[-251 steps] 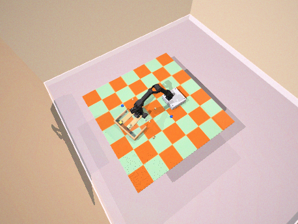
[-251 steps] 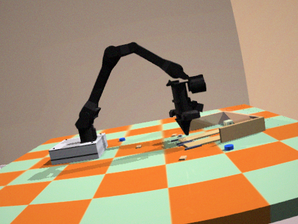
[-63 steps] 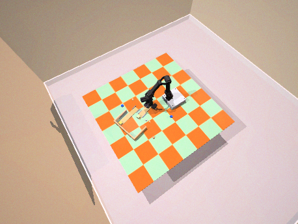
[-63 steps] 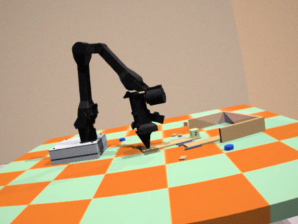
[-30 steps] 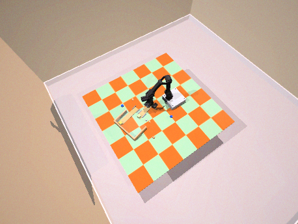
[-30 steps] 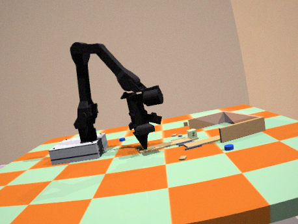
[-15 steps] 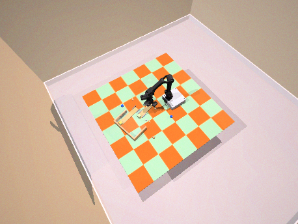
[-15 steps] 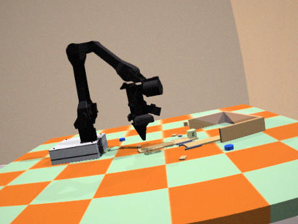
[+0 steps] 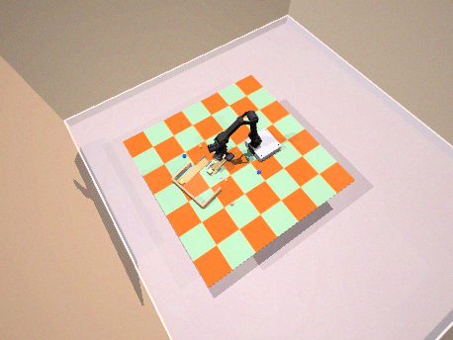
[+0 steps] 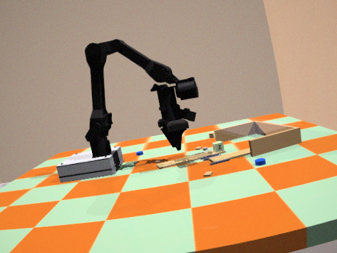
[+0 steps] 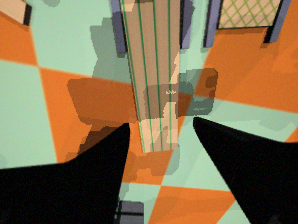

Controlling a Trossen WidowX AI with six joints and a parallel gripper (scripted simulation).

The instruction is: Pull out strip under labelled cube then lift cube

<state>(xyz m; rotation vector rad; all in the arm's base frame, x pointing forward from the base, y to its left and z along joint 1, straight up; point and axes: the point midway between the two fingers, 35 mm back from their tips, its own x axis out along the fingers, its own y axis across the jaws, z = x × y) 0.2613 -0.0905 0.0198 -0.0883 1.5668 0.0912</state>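
Now: gripper tip 14 cm short of the labelled cube, 3 cm above it and 2 cm to the right of it.
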